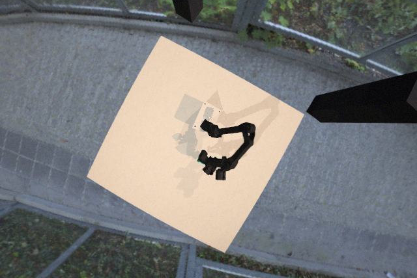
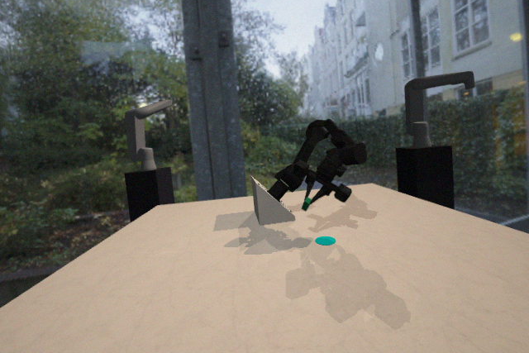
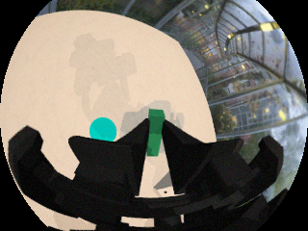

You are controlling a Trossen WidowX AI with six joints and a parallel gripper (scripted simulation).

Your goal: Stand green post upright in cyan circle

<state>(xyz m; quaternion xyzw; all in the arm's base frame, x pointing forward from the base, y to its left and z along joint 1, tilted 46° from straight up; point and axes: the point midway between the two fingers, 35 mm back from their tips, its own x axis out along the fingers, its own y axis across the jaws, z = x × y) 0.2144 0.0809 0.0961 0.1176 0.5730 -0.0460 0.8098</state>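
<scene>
My gripper tip is 10 mm short of the cyan circle, 40 mm to the right of it and 120 mm above it. The rest, counted from my gripper tip: green post 20 mm behind, 10 mm below.
</scene>
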